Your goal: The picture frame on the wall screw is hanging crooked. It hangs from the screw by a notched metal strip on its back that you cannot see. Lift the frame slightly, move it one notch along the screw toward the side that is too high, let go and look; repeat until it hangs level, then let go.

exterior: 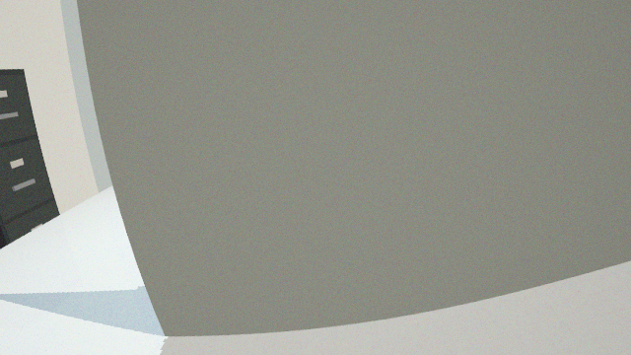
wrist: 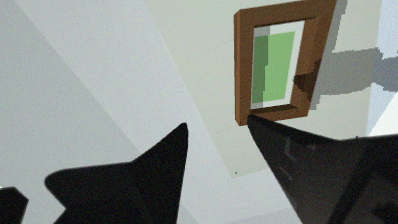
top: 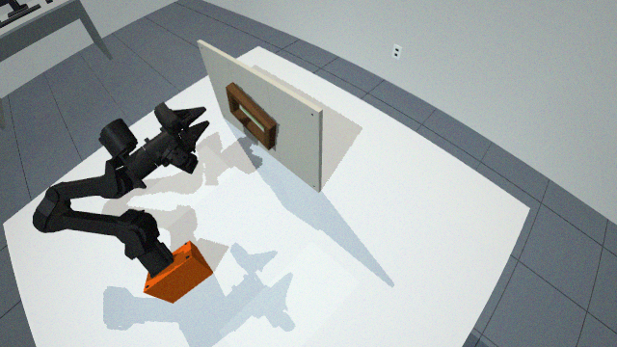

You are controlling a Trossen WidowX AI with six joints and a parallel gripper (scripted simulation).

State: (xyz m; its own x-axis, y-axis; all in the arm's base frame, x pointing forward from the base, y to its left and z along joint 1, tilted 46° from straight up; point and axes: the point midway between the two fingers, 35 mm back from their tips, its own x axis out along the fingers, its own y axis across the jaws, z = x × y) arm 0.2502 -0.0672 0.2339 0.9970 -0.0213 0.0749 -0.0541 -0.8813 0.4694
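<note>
Now: gripper tip 130 mm short of the brown wooden picture frame, 20 mm to the right of it and 110 mm above it. Round my gripper tip: cream wall board (140 mm ahead, 30 mm to the left, 120 mm below).
</note>
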